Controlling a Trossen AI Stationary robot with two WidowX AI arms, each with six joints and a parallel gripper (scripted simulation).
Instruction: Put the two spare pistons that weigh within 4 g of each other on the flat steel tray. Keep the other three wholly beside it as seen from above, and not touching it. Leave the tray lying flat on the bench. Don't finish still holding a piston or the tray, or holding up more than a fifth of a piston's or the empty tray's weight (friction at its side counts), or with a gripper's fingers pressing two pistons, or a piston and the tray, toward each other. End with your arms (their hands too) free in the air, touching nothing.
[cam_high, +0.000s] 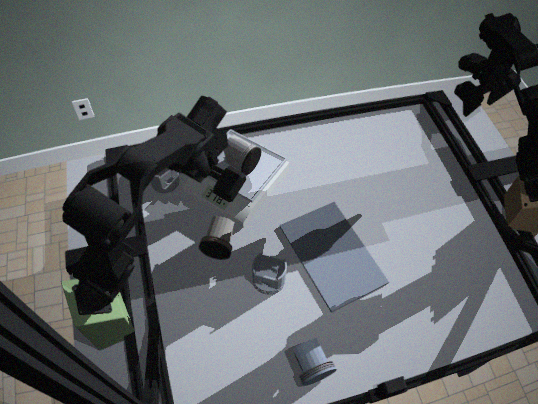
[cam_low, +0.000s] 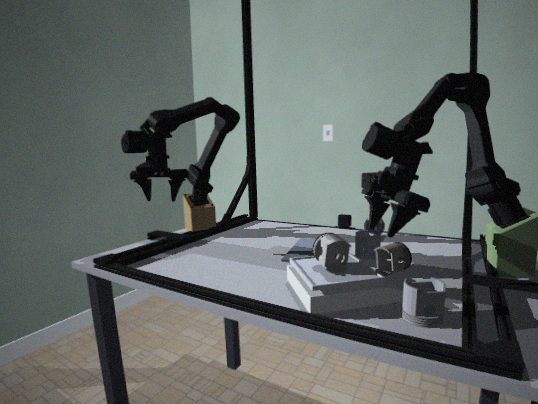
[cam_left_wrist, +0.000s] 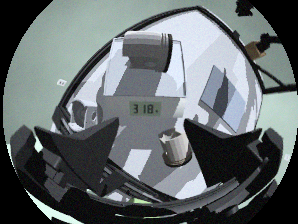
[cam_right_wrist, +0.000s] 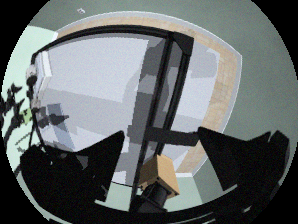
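Now: left hand 9 cm short of the white scale, 9 cm to the left of it and 11 cm above it. Also, from my left hand: flat steel tray 17 cm behind, 24 cm to the right, 15 cm below.
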